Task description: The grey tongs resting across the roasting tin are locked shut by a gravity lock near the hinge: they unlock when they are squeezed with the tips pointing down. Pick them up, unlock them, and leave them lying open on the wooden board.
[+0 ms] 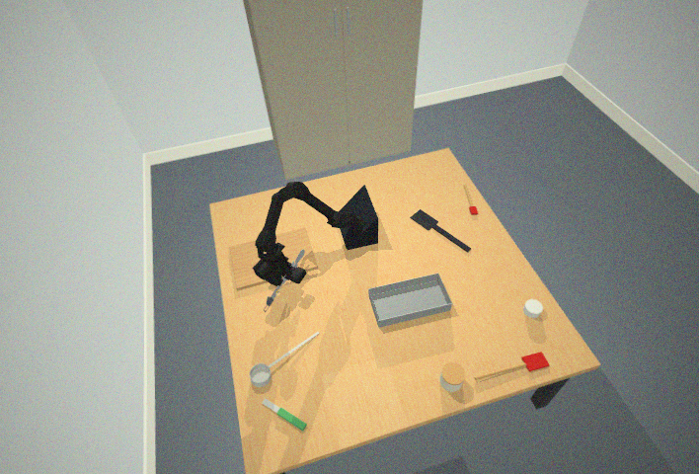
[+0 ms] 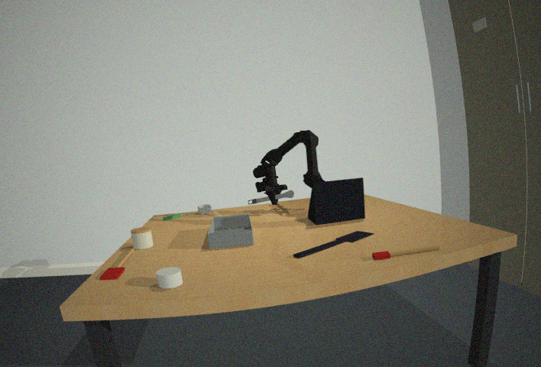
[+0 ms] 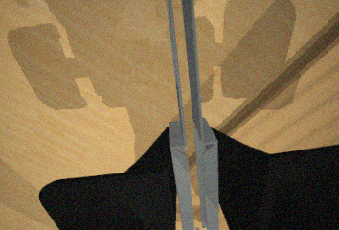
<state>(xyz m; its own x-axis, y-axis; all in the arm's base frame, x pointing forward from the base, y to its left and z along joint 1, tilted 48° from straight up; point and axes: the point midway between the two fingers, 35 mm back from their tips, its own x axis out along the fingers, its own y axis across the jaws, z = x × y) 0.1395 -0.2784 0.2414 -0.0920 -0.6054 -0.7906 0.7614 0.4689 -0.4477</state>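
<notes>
My gripper tip is 16 cm past the wooden board, 5 cm to the left of it and 3 cm above it. From my gripper tip the other things lie so: black spatula 7 cm behind, 72 cm to the left, 3 cm below; roasting tin 26 cm ahead, 44 cm to the left, 1 cm below; green-handled tool 52 cm ahead, 16 cm to the right, 3 cm below.
</notes>
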